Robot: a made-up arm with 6 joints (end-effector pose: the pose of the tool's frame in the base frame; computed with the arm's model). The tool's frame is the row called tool. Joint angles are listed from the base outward.
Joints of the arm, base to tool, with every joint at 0 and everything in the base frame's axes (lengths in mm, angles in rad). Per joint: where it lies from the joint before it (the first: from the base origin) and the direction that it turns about. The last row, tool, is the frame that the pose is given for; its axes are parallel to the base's.
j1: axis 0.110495 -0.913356 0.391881 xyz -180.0 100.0 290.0
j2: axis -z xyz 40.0 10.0 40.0
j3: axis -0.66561 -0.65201 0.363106 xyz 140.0 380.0 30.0
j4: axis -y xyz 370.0 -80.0 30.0
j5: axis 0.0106 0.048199 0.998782 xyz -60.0 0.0 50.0
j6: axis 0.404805 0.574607 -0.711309 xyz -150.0 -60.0 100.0
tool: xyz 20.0 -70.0 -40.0
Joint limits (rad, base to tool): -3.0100..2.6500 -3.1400..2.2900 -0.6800..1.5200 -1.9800..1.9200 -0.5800..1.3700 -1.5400..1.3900
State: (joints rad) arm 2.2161 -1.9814 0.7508 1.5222 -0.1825 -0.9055
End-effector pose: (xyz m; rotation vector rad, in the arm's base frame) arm -0.1915 0.1497 -0.1805 -0.6172 0.2070 -1.0955
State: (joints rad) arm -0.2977 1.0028 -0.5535 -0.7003 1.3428 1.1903
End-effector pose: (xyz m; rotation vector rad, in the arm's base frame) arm 0.0448 -0.3328 0.1543 1.4489 1.3699 -0.4238
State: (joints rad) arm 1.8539 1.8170 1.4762 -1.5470 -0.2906 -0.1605
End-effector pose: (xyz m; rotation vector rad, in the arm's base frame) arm -0.6012 -0.2474 1.0653 0.5825 0.0762 -0.9859
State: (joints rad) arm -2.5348 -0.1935 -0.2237 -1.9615 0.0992 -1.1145
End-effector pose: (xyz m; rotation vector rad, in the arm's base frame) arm -0.7053 -0.0045 -0.2483 -1.8326 -1.9603 1.2230
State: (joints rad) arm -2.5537 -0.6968 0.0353 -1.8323 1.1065 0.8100
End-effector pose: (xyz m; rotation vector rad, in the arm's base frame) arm -0.4532 0.1665 -0.3226 -1.0984 -1.3139 0.0310
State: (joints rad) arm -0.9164 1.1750 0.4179 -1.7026 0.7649 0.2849
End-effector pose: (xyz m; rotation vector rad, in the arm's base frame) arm 0.2577 -0.5155 0.2889 1.0124 1.8082 -1.4891
